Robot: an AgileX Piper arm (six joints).
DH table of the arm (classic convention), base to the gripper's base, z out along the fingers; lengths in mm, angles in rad. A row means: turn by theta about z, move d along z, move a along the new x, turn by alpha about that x. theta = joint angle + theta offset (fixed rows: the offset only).
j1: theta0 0, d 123, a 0, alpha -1.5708
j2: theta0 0.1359, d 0, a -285.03, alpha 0
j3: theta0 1.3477, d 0, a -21.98, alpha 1.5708
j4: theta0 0, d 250.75, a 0, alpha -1.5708
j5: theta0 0, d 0, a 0, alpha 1.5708
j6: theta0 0, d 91, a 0, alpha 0
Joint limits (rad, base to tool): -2.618..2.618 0..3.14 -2.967..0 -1.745..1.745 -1.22..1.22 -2.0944..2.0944
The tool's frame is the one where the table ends.
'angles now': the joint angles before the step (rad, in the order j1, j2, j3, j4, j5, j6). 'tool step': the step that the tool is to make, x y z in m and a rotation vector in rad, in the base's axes. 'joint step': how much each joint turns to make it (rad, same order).
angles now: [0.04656 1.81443 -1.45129 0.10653 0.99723 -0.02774]
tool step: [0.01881 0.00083 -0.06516 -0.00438 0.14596 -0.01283]
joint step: [0.00001 0.16880 -0.00076 0.00099 -0.02310 0.01048]
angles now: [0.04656 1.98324 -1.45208 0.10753 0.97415 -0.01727]
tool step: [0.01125 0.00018 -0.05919 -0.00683 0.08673 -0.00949]
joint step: [0.00001 0.14873 -0.00182 0.00000 -0.06064 0.00388]
